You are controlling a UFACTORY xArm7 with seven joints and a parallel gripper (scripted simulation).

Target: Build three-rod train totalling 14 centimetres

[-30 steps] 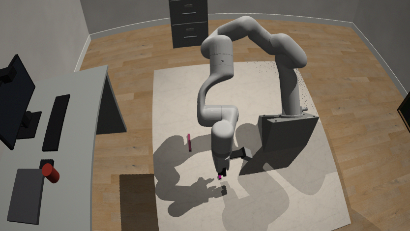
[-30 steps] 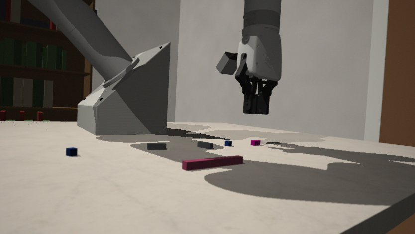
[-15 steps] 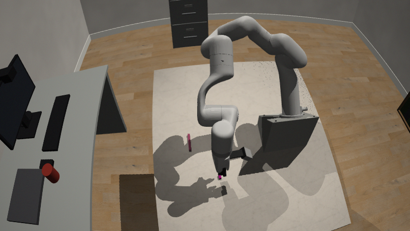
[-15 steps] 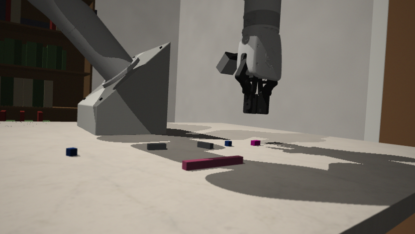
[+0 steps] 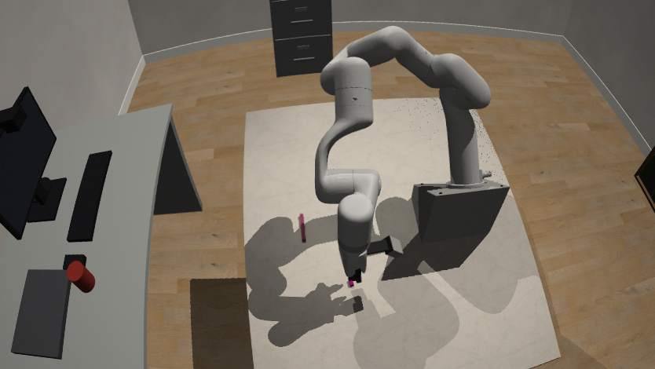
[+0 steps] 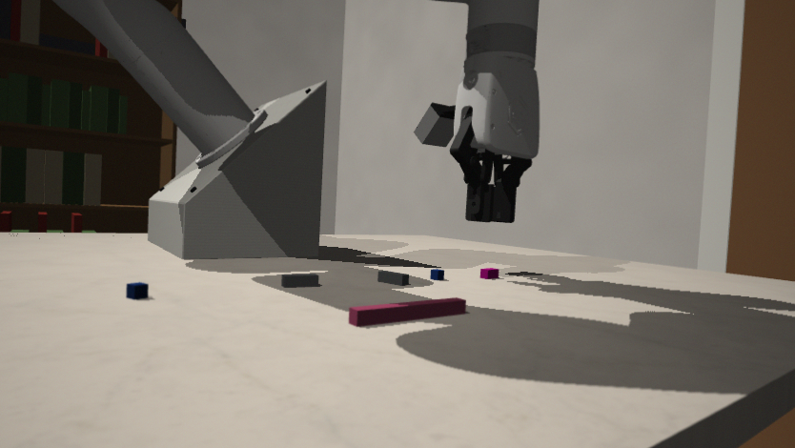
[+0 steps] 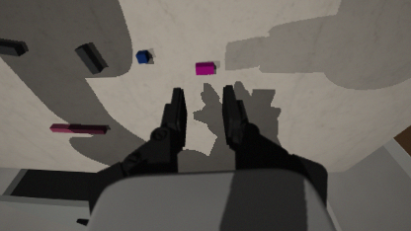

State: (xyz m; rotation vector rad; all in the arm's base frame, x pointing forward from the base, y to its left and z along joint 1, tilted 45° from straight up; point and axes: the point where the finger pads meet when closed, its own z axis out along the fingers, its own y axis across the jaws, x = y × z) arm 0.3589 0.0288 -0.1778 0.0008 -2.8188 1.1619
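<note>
Now: the magenta rod 80 mm below my hand. Also, from my hand: pink rod 100 mm ahead, 210 mm to the right, 80 mm below; then grey rod 30 mm behind, 210 mm to the right, 80 mm below.
</note>
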